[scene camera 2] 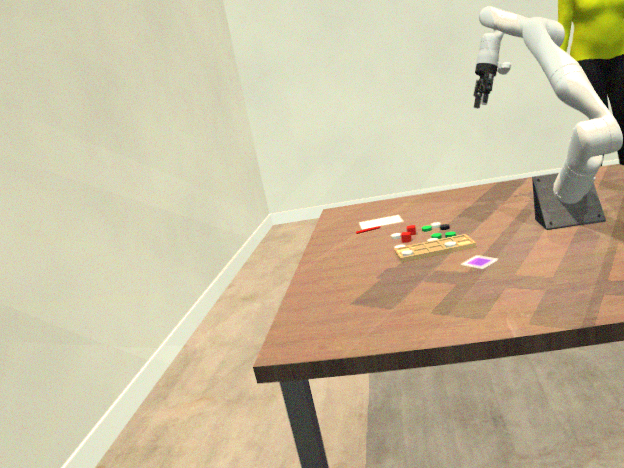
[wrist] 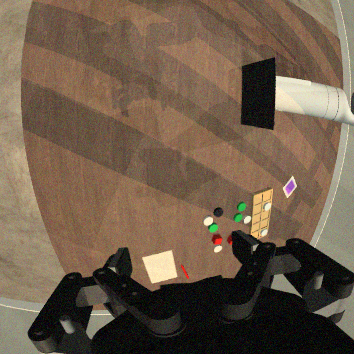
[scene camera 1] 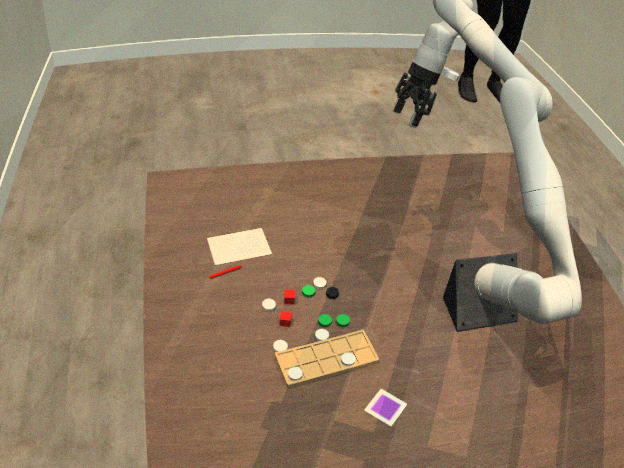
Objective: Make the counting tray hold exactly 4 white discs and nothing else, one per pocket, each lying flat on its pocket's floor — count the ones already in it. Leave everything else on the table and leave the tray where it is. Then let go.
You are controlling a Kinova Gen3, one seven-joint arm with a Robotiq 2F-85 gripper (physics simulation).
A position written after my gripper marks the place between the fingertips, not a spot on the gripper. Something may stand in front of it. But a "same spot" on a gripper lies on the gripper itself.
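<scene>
You can find my gripper in the wrist view (pixel 181 250), and it also shows in scene camera 1 and scene camera 2. For my gripper, (scene camera 2: pixel 484 94) and (scene camera 1: pixel 417 115) are the same spot. There's a tan counting tray too, in the wrist view (pixel 259 218) as well as in scene camera 2 and scene camera 1. On the tan counting tray, (scene camera 2: pixel 436 247) and (scene camera 1: pixel 329 359) are the same spot.
</scene>
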